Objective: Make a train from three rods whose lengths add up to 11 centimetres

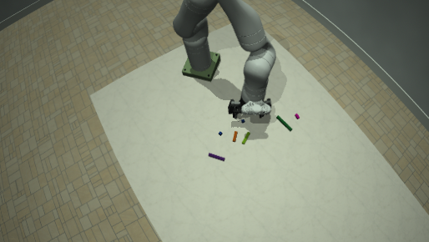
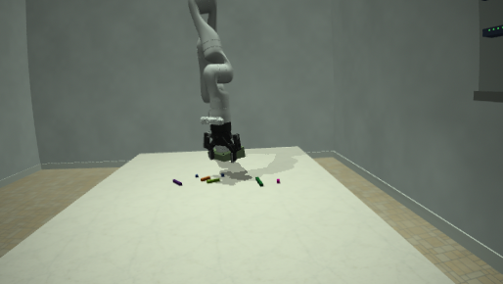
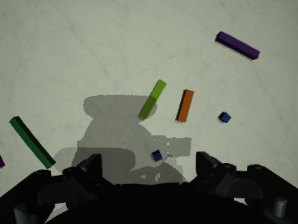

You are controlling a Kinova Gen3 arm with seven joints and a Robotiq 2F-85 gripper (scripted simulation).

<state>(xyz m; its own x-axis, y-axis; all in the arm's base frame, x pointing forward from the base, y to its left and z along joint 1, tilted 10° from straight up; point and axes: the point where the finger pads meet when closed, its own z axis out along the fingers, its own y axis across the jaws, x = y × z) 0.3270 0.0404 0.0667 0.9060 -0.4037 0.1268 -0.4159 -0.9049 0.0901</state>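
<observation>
Right now my hand is 200 mm to the right of the magenta rod, 70 mm short of it and 70 mm above it. From my hand the other things lie so: lime rod: 70 mm below, 50 mm ahead, 30 mm to the right; then green rod: 130 mm to the left, 70 mm below, 70 mm ahead; then orange rod: 70 mm below, 60 mm to the right, 20 mm ahead.
</observation>
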